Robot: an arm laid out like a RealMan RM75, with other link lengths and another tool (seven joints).
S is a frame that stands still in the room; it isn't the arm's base.
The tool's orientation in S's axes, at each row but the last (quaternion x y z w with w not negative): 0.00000 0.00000 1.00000 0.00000; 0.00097 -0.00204 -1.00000 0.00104; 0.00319 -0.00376 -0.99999 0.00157; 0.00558 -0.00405 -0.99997 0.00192; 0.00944 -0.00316 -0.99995 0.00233; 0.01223 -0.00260 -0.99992 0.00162; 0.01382 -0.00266 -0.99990 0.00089; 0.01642 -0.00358 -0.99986 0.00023; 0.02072 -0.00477 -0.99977 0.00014; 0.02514 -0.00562 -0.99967 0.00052; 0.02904 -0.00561 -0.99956 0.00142; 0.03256 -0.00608 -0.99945 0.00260; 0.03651 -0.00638 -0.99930 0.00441
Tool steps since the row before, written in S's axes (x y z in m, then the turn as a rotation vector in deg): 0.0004 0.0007 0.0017 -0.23 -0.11 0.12; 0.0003 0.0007 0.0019 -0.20 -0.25 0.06; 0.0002 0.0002 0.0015 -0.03 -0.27 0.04; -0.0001 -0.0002 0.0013 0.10 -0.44 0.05; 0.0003 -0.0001 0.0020 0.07 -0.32 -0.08; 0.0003 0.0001 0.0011 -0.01 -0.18 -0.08; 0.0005 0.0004 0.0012 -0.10 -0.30 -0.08; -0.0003 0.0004 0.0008 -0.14 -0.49 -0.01; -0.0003 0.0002 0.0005 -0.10 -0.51 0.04; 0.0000 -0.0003 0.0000 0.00 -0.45 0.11; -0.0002 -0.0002 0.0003 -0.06 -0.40 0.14; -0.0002 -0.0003 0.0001 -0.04 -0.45 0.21; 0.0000 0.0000 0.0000 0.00 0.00 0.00
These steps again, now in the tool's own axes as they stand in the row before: -0.0004 -0.0007 0.0017 0.23 0.11 0.12; -0.0003 -0.0007 0.0019 0.20 0.25 0.06; -0.0002 -0.0002 0.0015 0.03 0.27 0.04; 0.0001 0.0002 0.0013 -0.10 0.44 0.05; -0.0003 0.0001 0.0020 -0.07 0.32 -0.08; -0.0003 -0.0001 0.0011 0.01 0.18 -0.08; -0.0005 -0.0004 0.0012 0.10 0.30 -0.08; 0.0003 -0.0004 0.0008 0.14 0.49 -0.01; 0.0003 -0.0002 0.0005 0.10 0.51 0.04; 0.0000 0.0003 0.0000 0.00 0.45 0.10; 0.0002 0.0002 0.0003 0.05 0.40 0.14; 0.0002 0.0003 0.0001 0.03 0.45 0.21; 0.0000 0.0000 0.0000 0.00 0.00 0.00
